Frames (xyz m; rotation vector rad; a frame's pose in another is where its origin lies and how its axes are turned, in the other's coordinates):
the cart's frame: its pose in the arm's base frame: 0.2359 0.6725 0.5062 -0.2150 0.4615 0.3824
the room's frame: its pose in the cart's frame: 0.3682 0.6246 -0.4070 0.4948 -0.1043 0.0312
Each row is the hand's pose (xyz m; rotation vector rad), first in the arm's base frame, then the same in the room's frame.
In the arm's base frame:
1: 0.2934 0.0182 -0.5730 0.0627 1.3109 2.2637
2: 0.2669 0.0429 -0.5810 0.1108 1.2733 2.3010
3: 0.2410 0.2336 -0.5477 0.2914 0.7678 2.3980
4: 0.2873 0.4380 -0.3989 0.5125 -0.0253 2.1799
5: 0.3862 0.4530 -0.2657 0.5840 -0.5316 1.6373
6: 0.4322 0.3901 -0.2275 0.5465 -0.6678 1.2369
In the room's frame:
1: -0.0955 -1.3130 -0.0815 -0.3089 1.2726 1.6959
2: -0.1068 -1.2873 -0.1057 -0.2773 1.2410 1.7429
3: -0.0764 -1.0958 -0.1288 -0.2249 0.7847 1.9382
4: -0.0222 -0.8684 -0.0219 -0.1377 -0.0222 1.9196
5: 0.0182 -0.8311 0.1353 -0.0791 -0.6509 1.5201
6: 0.0221 -0.8858 0.2026 -0.0761 -0.8843 1.1518

